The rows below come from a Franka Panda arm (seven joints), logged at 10 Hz.
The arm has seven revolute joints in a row. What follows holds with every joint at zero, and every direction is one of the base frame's.
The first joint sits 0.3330 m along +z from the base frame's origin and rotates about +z.
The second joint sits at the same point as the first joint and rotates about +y.
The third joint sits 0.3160 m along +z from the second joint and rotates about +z.
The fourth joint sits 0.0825 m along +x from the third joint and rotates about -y.
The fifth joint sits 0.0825 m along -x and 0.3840 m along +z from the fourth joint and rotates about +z.
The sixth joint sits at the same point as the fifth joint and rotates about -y.
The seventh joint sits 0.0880 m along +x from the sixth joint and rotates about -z.
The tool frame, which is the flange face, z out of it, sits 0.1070 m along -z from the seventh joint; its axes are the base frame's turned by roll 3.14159, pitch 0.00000 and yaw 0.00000 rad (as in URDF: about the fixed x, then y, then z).
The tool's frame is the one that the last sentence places.
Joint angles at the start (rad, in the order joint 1, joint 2, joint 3, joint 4, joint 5, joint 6, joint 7):
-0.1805 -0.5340 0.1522 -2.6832 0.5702 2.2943 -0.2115
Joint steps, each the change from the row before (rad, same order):
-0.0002 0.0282 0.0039 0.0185 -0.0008 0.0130 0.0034
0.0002 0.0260 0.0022 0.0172 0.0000 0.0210 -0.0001
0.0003 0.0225 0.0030 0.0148 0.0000 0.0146 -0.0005
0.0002 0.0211 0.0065 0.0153 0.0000 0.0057 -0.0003
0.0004 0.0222 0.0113 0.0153 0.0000 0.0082 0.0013
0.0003 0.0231 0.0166 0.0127 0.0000 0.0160 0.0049
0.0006 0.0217 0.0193 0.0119 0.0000 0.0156 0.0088
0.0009 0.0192 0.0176 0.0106 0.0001 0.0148 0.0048
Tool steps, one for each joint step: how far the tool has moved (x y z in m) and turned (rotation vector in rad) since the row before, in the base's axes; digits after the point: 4 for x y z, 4 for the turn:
0.0076 0.0005 -0.0010 -0.0020 -0.0003 -0.0031
0.0078 -0.0005 -0.0002 -0.0042 -0.0095 -0.0045
0.0064 0.0003 -0.0007 -0.0029 -0.0051 -0.0011
0.0058 0.0024 -0.0010 -0.0015 0.0010 0.0053
0.0061 0.0043 -0.0015 -0.0034 0.0007 0.0075
0.0060 0.0060 -0.0027 -0.0064 -0.0012 0.0060
0.0055 0.0075 -0.0027 -0.0059 -0.0002 0.0056
0.0048 0.0072 -0.0024 -0.0056 -0.0022 0.0083

